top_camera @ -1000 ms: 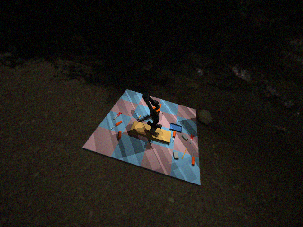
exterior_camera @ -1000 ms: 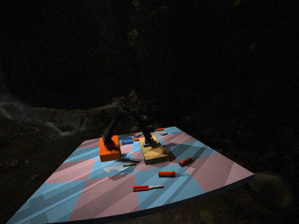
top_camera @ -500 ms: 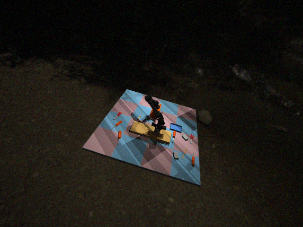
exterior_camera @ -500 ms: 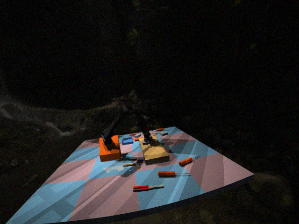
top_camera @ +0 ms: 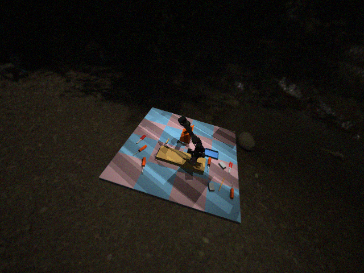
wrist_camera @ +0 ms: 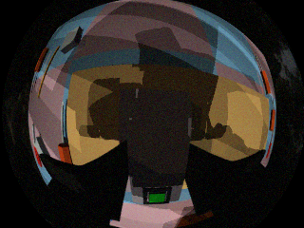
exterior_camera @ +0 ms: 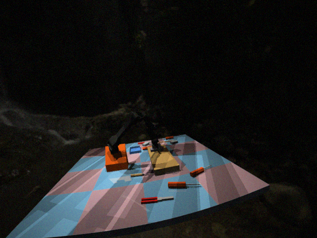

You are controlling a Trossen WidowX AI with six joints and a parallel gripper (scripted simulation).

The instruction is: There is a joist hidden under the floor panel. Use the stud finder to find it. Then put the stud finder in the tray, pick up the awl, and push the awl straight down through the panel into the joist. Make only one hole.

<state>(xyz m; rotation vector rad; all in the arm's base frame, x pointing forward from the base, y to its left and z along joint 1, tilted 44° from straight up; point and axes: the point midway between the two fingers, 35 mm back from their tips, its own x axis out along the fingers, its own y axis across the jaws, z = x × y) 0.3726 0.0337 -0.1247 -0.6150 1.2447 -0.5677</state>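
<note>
Now: the blue tray 210 mm to the left of my gripper tip, 210 mm behind it and 50 mm below it. The rest, counted from my gripper tip: awl 350 mm to the right, 200 mm behind, 60 mm below; then stud finder 20 mm behind, 20 mm above.
</note>
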